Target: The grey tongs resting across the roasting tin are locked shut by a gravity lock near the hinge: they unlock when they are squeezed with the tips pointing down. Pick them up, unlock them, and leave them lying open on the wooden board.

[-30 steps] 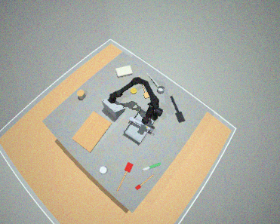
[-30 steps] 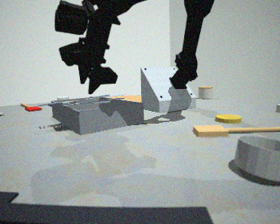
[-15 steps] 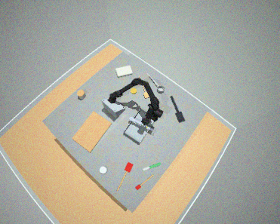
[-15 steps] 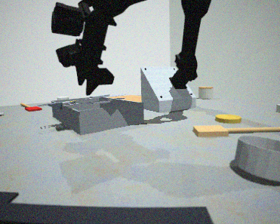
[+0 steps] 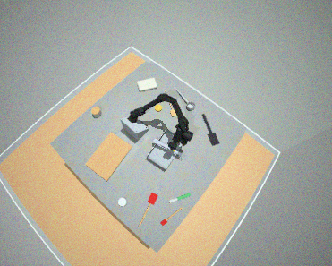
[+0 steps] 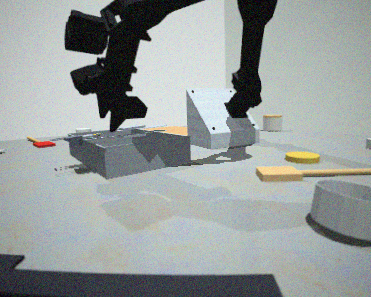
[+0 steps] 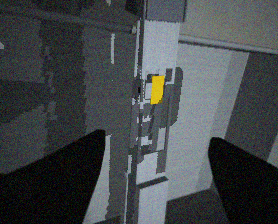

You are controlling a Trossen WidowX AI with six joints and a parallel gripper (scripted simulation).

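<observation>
My gripper tip is 20 mm short of the yellow lock piece, 10 mm to the left of it and 20 mm above it. Also, from my gripper tip: black spatula: 140 mm ahead, 380 mm to the left, 80 mm below; then grey roasting tin: 40 mm behind, 30 mm to the right, 60 mm below; then red spatula: 180 mm ahead, 470 mm to the right, 80 mm below.
</observation>
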